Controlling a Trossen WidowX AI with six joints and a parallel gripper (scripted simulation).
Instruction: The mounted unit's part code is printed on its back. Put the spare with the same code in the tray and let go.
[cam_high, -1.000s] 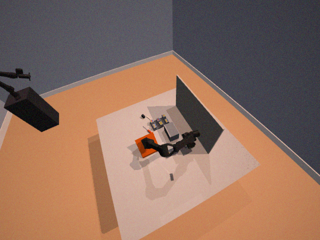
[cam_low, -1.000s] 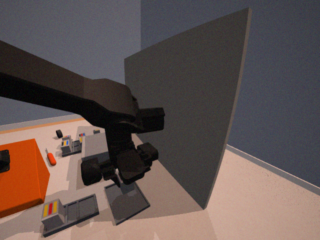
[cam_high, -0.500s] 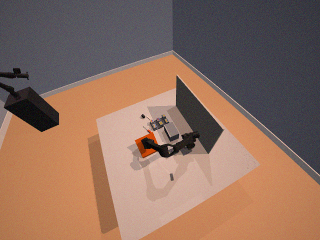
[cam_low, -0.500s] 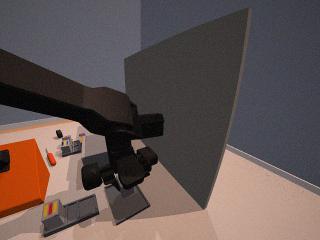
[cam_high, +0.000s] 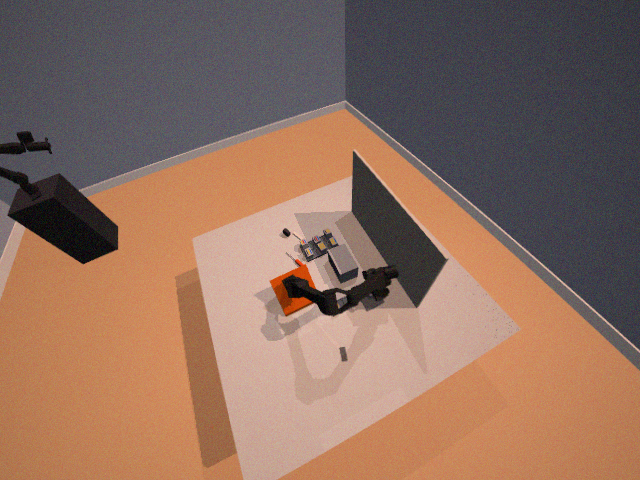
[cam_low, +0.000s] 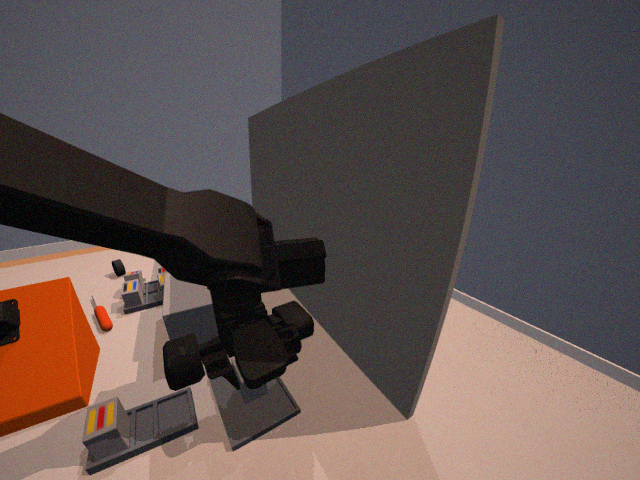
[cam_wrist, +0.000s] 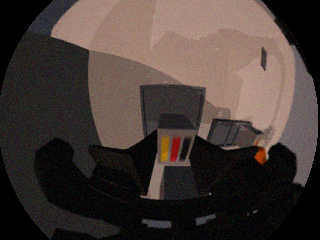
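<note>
My gripper tip is 20 mm below the spare. The rest, counted from my gripper tip: rack: 140 mm behind, 30 mm to the left, 20 mm below; flat grey tray: 30 mm below; grey mounted unit: 210 mm to the left, 30 mm behind, 20 mm above.
</note>
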